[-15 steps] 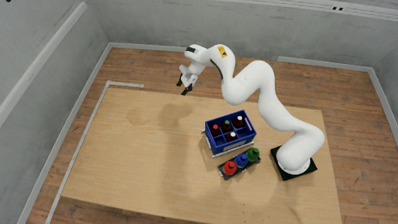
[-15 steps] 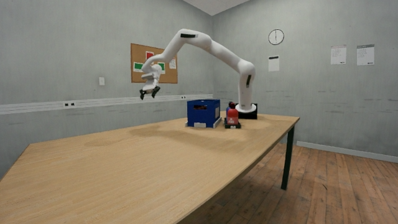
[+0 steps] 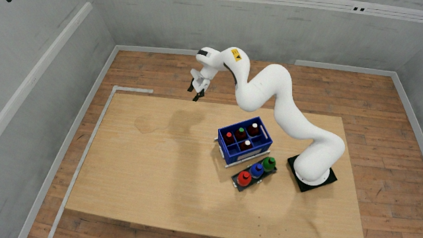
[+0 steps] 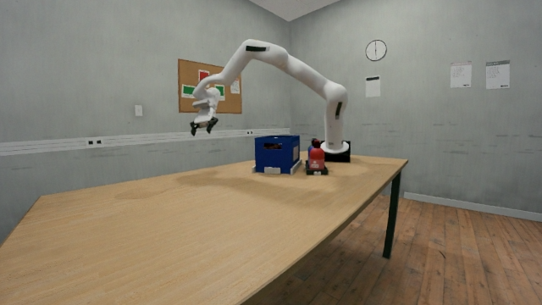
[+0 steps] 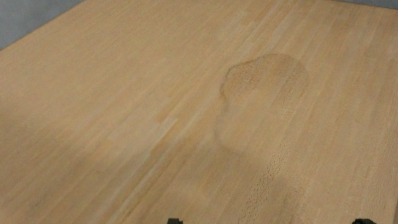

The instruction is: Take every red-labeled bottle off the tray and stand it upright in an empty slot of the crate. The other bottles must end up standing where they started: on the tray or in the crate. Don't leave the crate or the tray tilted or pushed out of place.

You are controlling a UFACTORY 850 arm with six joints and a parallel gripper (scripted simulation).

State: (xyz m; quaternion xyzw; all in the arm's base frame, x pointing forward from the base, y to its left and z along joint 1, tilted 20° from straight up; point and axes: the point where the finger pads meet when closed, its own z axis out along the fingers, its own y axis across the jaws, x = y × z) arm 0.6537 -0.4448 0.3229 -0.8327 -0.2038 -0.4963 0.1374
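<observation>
The red-labeled bottle lies 480 mm to the left of my hand, 340 mm behind it and 130 mm below it. From my hand the other things lie so: blue-labeled bottle (430 mm to the left, 410 mm behind, 130 mm below); then blue crate (330 mm behind, 250 mm to the left, 130 mm below); then dark tray (430 mm to the left, 410 mm behind, 200 mm below).
</observation>
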